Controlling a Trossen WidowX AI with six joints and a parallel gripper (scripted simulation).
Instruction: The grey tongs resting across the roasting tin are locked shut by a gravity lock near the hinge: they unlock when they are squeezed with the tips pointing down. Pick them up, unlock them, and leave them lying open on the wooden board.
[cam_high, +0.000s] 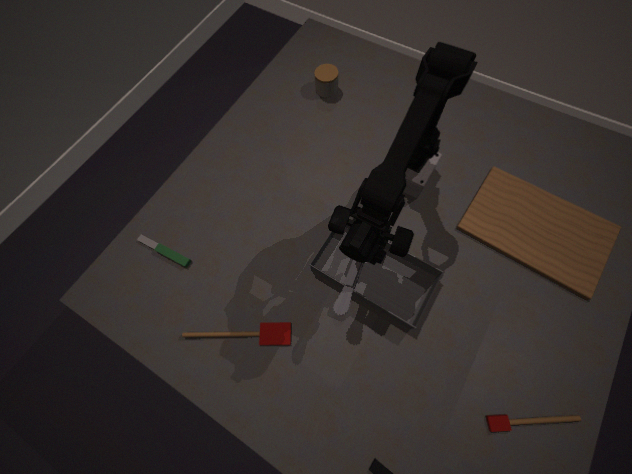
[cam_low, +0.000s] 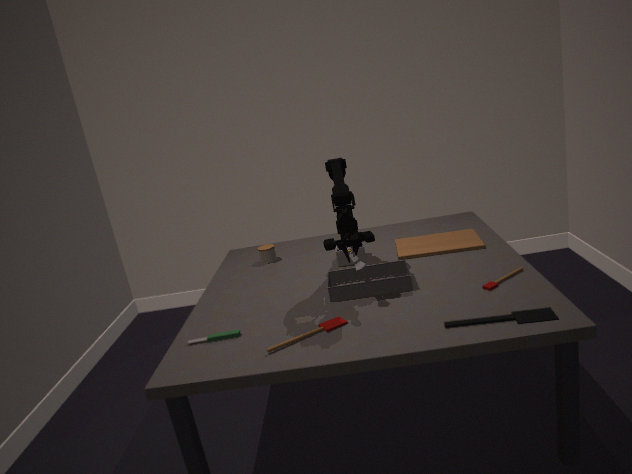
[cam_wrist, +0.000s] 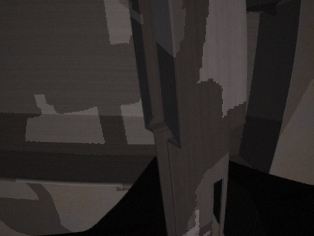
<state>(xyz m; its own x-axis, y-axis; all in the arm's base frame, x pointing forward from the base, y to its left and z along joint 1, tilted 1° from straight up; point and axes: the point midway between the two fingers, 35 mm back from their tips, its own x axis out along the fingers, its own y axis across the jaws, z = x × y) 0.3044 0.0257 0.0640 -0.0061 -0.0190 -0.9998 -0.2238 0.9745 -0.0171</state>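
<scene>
The yellow lock piece lies 3 cm behind my gripper tip, 1 cm to the right of it and 4 cm above it. From my gripper tip the other things lie so: wooden board 34 cm behind, 36 cm to the left, 9 cm below; green-handled knife 32 cm ahead, 49 cm to the right, 9 cm below; roasting tin 3 cm ahead, 5 cm to the left, 7 cm below.
</scene>
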